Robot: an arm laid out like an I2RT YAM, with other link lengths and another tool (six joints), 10 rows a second.
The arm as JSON. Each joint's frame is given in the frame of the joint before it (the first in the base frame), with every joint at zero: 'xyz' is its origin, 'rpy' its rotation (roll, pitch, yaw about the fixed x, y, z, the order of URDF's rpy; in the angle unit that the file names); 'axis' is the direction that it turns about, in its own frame. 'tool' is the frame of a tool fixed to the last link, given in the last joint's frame.
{
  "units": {
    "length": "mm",
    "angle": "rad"
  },
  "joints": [
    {
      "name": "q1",
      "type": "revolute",
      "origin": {
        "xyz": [
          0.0,
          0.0,
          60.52
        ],
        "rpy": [
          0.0,
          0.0,
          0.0
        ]
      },
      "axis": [
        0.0,
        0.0,
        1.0
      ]
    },
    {
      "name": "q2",
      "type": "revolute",
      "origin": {
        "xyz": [
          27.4,
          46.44,
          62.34
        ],
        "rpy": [
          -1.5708,
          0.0,
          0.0
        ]
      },
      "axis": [
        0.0,
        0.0,
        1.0
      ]
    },
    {
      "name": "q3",
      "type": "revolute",
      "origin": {
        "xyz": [
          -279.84,
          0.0,
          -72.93
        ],
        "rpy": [
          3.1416,
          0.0,
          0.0
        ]
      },
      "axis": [
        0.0,
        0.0,
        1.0
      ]
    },
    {
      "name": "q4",
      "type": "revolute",
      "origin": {
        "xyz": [
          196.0,
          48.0,
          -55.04
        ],
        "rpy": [
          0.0,
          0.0,
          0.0
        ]
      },
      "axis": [
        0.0,
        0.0,
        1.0
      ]
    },
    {
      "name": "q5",
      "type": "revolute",
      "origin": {
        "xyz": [
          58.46,
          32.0,
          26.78
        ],
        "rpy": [
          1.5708,
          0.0,
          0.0
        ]
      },
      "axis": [
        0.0,
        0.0,
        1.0
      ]
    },
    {
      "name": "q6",
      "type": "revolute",
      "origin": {
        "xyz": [
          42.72,
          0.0,
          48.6
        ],
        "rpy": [
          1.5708,
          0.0,
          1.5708
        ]
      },
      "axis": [
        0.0,
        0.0,
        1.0
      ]
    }
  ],
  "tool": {
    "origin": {
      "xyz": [
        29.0,
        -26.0,
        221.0
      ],
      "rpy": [
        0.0,
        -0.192,
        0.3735
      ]
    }
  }
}
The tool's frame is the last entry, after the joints.
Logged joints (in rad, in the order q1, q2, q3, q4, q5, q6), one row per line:
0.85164 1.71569 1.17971 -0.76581 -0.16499 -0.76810
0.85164 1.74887 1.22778 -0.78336 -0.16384 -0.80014
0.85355 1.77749 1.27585 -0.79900 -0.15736 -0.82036
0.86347 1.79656 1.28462 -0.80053 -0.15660 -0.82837
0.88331 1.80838 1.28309 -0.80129 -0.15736 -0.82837
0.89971 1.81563 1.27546 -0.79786 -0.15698 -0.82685
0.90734 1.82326 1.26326 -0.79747 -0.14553 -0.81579
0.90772 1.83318 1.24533 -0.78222 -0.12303 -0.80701
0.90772 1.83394 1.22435 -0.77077 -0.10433 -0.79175
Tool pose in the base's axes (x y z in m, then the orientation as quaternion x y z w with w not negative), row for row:
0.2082 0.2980 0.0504 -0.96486 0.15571 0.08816 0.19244
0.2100 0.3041 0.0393 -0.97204 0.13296 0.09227 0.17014
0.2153 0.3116 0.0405 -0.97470 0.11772 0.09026 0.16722
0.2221 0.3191 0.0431 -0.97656 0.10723 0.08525 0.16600
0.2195 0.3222 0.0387 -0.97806 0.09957 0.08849 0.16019
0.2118 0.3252 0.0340 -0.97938 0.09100 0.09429 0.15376
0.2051 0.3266 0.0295 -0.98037 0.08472 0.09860 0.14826
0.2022 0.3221 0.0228 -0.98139 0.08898 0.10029 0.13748
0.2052 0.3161 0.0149 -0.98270 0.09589 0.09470 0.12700
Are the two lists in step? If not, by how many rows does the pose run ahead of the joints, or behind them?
The pose runs 1 row behind the joints: the pose in row i belongs to the joints in row i - 1.
